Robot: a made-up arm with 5 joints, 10 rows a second.
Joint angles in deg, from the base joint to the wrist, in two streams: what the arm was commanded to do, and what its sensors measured. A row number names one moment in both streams.
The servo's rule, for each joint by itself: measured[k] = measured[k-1] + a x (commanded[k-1-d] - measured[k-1]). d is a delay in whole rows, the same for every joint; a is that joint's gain. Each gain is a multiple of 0.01, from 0.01 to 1. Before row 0 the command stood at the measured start. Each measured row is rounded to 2 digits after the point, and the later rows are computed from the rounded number. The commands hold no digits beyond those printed.
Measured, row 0: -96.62 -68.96 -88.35 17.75 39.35
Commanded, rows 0 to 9: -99.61 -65.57 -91.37 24.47 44.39; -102.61 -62.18 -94.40 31.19 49.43; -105.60 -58.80 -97.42 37.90 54.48; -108.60 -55.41 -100.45 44.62 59.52; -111.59 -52.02 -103.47 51.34 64.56; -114.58 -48.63 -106.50 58.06 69.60; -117.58 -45.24 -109.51 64.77 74.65; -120.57 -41.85 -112.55 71.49 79.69; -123.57 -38.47 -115.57 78.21 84.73; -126.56 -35.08 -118.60 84.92 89.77
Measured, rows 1 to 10: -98.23 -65.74 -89.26 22.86 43.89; -100.60 -62.36 -90.80 29.19 48.88; -103.30 -58.98 -92.79 35.81 53.92; -106.16 -55.59 -95.09 42.51 58.96; -109.09 -52.20 -97.60 49.22 64.00; -112.05 -48.81 -100.27 55.94 69.04; -115.04 -45.42 -103.04 62.65 74.09; -118.03 -42.03 -105.89 69.37 79.13; -121.02 -38.65 -108.79 76.09 84.17; -124.01 -35.26 -111.73 82.80 89.21
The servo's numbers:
d 0
a 0.54 0.95 0.30 0.76 0.90

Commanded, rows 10 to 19: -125.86 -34.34 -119.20 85.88 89.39; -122.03 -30.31 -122.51 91.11 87.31; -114.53 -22.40 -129.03 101.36 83.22; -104.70 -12.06 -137.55 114.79 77.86; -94.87 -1.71 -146.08 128.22 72.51; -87.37 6.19 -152.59 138.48 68.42; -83.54 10.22 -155.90 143.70 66.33; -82.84 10.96 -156.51 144.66 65.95; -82.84 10.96 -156.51 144.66 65.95; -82.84 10.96 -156.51 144.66 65.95
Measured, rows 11 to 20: -125.01 -34.39 -113.97 85.14 89.37; -123.40 -30.51 -116.53 89.68 87.52; -118.61 -22.81 -120.28 98.56 83.65; -111.10 -12.60 -125.46 110.89 78.44; -102.34 -2.25 -131.65 124.06 73.10; -94.26 5.77 -137.93 135.02 68.89; -88.47 10.00 -143.32 141.62 66.59; -85.43 10.91 -147.28 143.93 66.01; -84.03 10.96 -150.05 144.48 65.96; -83.39 10.96 -151.99 144.62 65.95
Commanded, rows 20 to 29: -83.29 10.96 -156.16 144.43 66.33; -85.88 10.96 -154.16 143.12 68.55; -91.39 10.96 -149.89 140.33 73.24; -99.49 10.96 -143.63 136.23 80.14; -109.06 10.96 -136.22 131.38 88.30; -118.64 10.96 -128.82 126.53 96.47; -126.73 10.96 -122.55 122.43 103.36; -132.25 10.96 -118.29 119.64 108.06; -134.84 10.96 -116.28 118.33 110.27; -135.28 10.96 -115.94 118.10 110.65
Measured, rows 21 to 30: -83.34 10.96 -153.24 144.48 66.29; -84.71 10.96 -153.52 143.45 68.32; -88.32 10.96 -152.43 141.08 72.75; -94.35 10.96 -149.79 137.39 79.40; -102.29 10.96 -145.72 132.82 87.41; -111.12 10.96 -140.65 128.04 95.56; -119.55 10.96 -135.22 123.78 102.58; -126.41 10.96 -130.14 120.63 107.51; -130.96 10.96 -125.98 118.88 109.99; -133.29 10.96 -122.97 118.29 110.58
